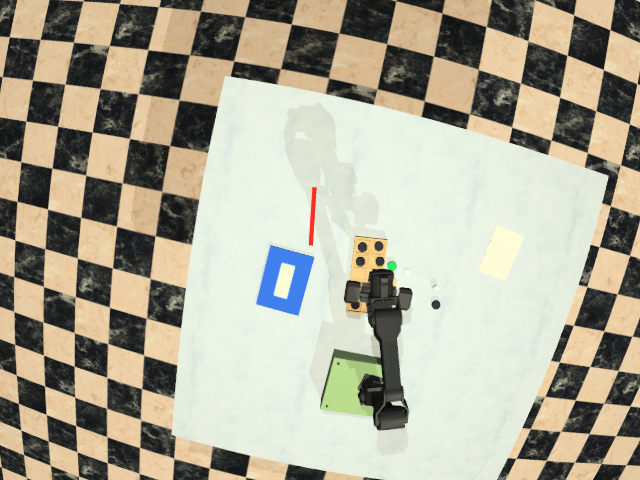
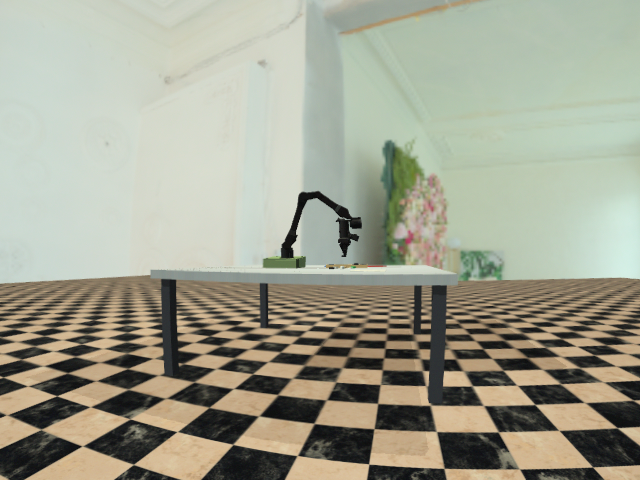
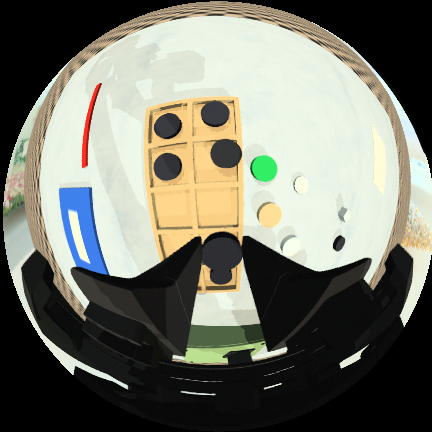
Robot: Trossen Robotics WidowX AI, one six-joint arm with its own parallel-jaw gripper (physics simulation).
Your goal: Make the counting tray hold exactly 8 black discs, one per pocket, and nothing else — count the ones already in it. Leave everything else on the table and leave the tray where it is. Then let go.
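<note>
The tan counting tray [image 1: 360,276] [image 3: 216,205] has two columns of pockets. Four black discs show in its two far rows: one disc [image 1: 362,246] [image 3: 167,125], a second [image 1: 378,245] [image 3: 215,114], a third [image 1: 360,261] [image 3: 167,166], and a fourth [image 1: 379,261] [image 3: 226,153] against the right wall. The middle-row pockets look empty. Another black disc [image 1: 355,305] is in the near-left pocket, and one [image 3: 220,276] shows partly in the near-right pocket. My gripper [image 2: 344,255] [image 3: 221,241] is shut on a black disc [image 3: 221,251] above the tray's near half. The fingers hide some pockets.
Right of the tray lie a green disc [image 1: 392,265] [image 3: 264,168], a tan disc [image 3: 270,214], two whitish discs [image 3: 300,185] [image 3: 291,245], a small grey piece [image 3: 343,215] and a small black piece [image 1: 435,304] [image 3: 339,243]. Left are a blue frame [image 1: 266,281] and red stick [image 1: 312,217].
</note>
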